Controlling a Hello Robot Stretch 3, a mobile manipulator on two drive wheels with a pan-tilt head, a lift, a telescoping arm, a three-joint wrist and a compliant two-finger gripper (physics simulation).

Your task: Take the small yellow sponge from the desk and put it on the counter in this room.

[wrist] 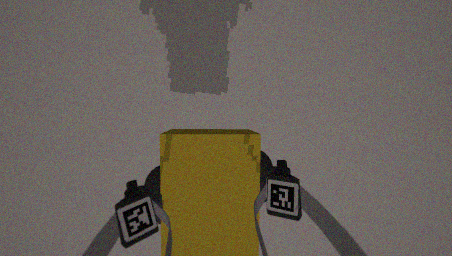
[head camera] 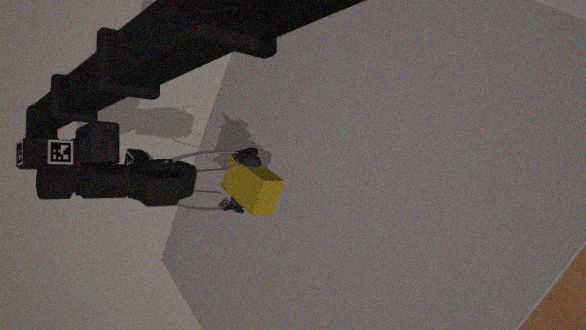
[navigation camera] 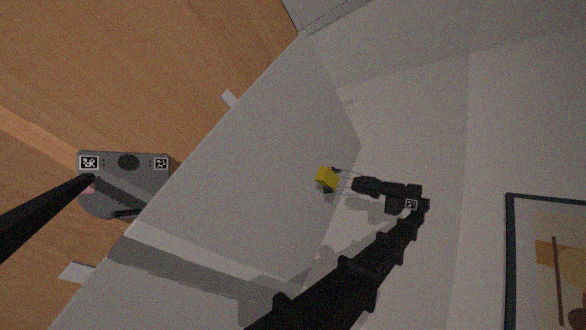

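Pixels of known places: gripper, fingertip midpoint: (wrist: pixel 209 175); robot's base at its link origin: (navigation camera: pixel 128 161).
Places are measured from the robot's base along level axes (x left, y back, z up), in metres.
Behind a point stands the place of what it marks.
The small yellow sponge (head camera: pixel 267 194) {x -0.570, y -0.001, z 0.833 m} (navigation camera: pixel 325 177) {x -0.570, y 0.008, z 0.851 m} (wrist: pixel 210 220) {x -0.613, y 0.015, z 0.851 m} is a block held between the two fingertips of my gripper (head camera: pixel 241 180) {x -0.628, y 0.024, z 0.812 m} (navigation camera: pixel 332 180) {x -0.628, y 0.024, z 0.812 m} (wrist: pixel 209 175) {x -0.628, y 0.024, z 0.812 m}. The gripper is shut on it, with a fingertip pressed against each side. The sponge is over the grey desk top (head camera: pixel 400 150) {x -0.390, y 0.057, z 0.720 m} (navigation camera: pixel 240 165) {x -0.281, y -0.026, z 0.720 m} (wrist: pixel 365 75) {x -0.619, y 0.240, z 0.720 m}. Its shadow lies apart from it on the desk in the wrist view, so it appears raised off the surface. The near end of the sponge is cut off by the lower edge of the wrist view. I cannot identify the counter in these views.
My extended arm (head camera: pixel 200 40) {x -0.228, y 0.079, z 1.170 m} (navigation camera: pixel 345 285) {x -0.185, y 0.085, z 1.155 m} reaches across the desk. My base (navigation camera: pixel 150 182) {x -0.087, y 0.095, z 0.160 m} stands on the wooden floor (navigation camera: pixel 150 75) {x -0.078, y -0.481, z 0.000 m} beside the desk's long edge. A dark-framed picture (navigation camera: pixel 510 260) {x -0.875, y 0.235, z 1.393 m} hangs on the pale wall at the right of the navigation view.
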